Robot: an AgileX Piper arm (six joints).
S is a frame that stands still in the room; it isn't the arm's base.
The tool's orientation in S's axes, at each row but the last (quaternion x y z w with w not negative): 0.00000 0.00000 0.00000 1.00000; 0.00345 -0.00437 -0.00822 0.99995; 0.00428 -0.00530 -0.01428 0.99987; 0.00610 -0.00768 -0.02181 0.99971; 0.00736 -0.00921 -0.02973 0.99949; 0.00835 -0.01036 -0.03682 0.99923; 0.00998 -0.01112 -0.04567 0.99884; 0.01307 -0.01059 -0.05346 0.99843; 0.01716 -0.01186 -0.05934 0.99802; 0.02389 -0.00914 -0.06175 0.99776; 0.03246 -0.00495 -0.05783 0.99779; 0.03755 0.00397 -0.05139 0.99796
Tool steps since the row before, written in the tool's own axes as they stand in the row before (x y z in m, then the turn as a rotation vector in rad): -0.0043 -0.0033 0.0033 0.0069 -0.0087 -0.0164; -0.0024 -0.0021 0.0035 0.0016 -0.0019 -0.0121; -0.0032 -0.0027 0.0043 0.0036 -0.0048 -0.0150; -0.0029 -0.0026 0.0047 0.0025 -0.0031 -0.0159; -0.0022 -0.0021 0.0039 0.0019 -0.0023 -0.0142; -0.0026 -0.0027 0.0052 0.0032 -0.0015 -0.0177; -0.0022 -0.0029 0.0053 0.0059 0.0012 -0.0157; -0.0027 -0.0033 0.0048 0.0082 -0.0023 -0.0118; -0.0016 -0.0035 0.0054 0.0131 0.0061 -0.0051; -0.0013 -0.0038 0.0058 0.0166 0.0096 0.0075; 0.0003 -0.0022 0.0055 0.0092 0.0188 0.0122; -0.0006 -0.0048 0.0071 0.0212 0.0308 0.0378
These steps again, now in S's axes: -0.0043 -0.0033 0.0033 0.0069 -0.0087 -0.0164; -0.0025 -0.0021 0.0035 0.0017 -0.0018 -0.0121; -0.0033 -0.0026 0.0042 0.0036 -0.0048 -0.0150; -0.0031 -0.0025 0.0046 0.0026 -0.0030 -0.0159; -0.0024 -0.0020 0.0038 0.0020 -0.0022 -0.0142; -0.0029 -0.0026 0.0051 0.0035 -0.0014 -0.0177; -0.0026 -0.0028 0.0052 0.0063 0.0010 -0.0155; -0.0031 -0.0031 0.0047 0.0082 -0.0029 -0.0117; -0.0021 -0.0035 0.0052 0.0139 0.0047 -0.0046; -0.0019 -0.0039 0.0056 0.0175 0.0071 0.0082; 0.0000 -0.0026 0.0053 0.0111 0.0168 0.0135; -0.0011 -0.0052 0.0067 0.0244 0.0255 0.0397
